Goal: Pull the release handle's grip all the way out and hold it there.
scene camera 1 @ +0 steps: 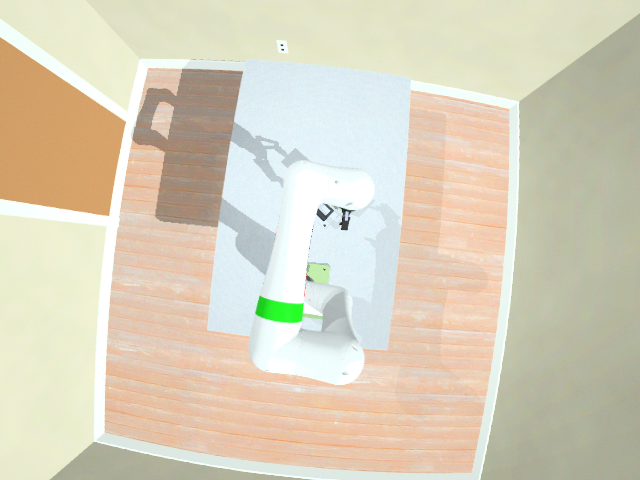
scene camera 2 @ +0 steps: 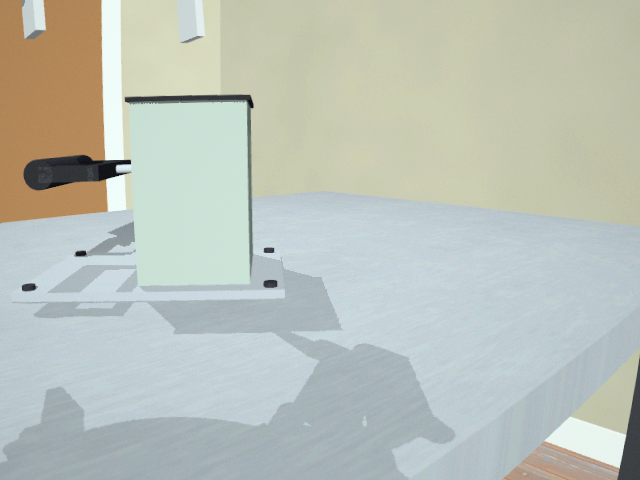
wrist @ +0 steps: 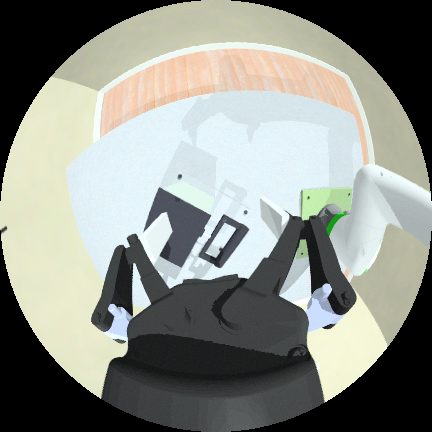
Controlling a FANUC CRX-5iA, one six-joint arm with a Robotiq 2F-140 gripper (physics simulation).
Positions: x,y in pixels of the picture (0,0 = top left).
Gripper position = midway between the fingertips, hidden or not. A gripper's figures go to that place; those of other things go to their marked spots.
Labels:
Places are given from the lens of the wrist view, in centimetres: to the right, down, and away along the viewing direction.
gripper (wrist: pixel 213 214): 0, 0, 19
light base plate (wrist: pixel 222 204): 2, -3, 40

